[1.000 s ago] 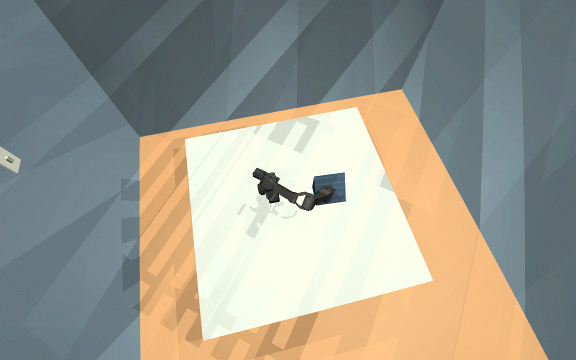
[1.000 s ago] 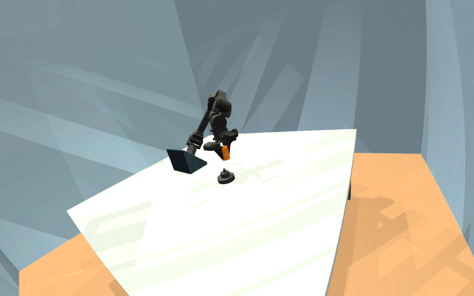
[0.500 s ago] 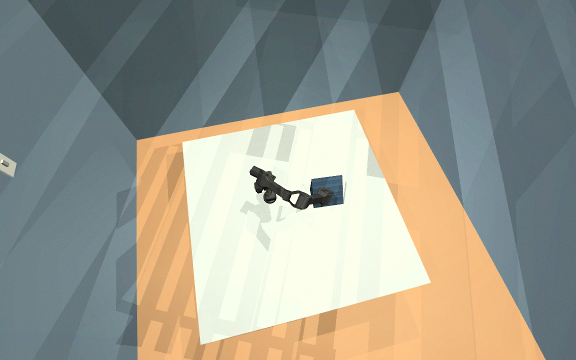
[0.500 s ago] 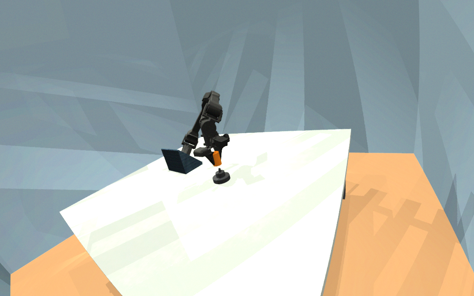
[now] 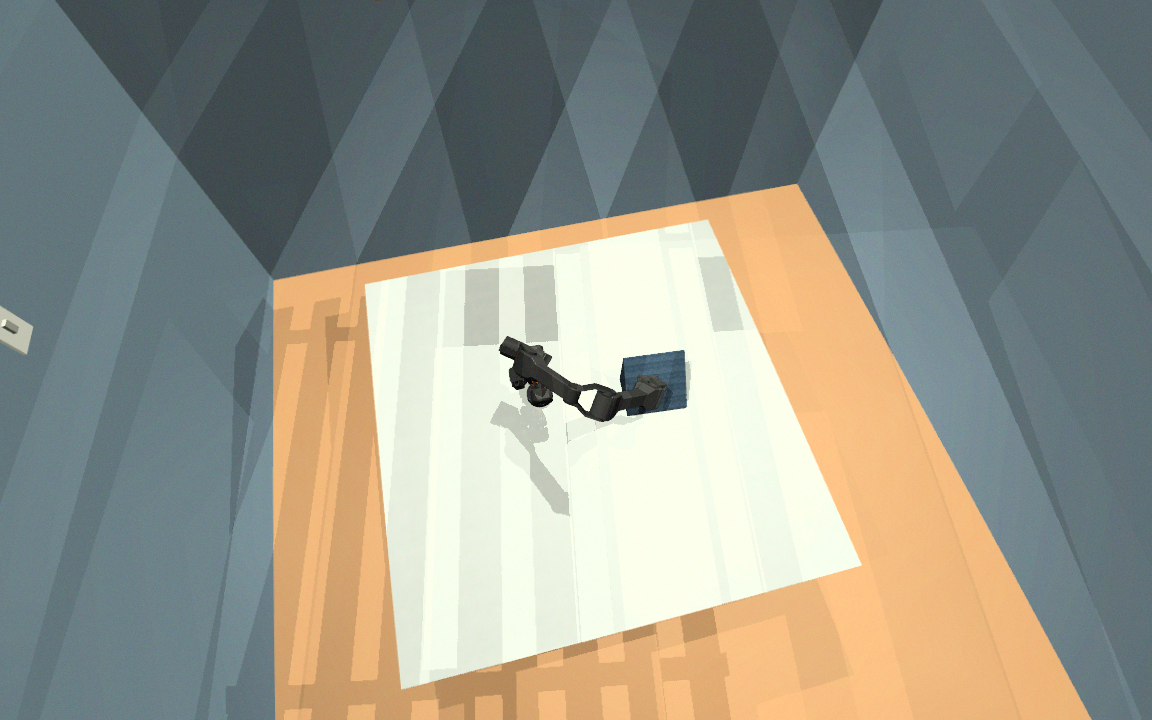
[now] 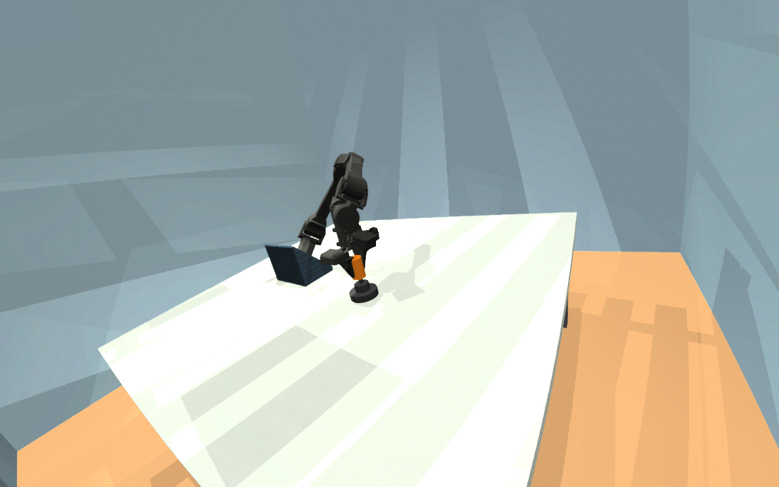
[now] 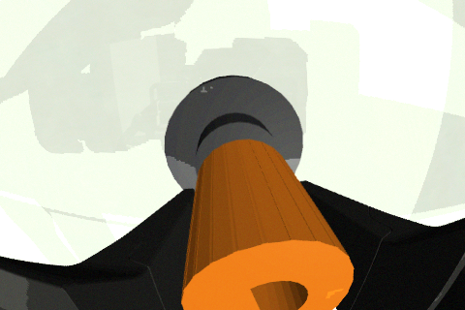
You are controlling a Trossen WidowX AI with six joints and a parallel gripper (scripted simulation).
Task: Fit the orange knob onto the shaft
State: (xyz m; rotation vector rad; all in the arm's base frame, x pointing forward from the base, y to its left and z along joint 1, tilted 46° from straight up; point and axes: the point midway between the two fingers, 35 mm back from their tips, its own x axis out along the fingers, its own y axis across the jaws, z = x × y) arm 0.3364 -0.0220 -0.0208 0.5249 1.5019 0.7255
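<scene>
Now: gripper tip 2 cm below the orange knob. Also, from my gripper tip: round pedestal 4 cm below.
</scene>
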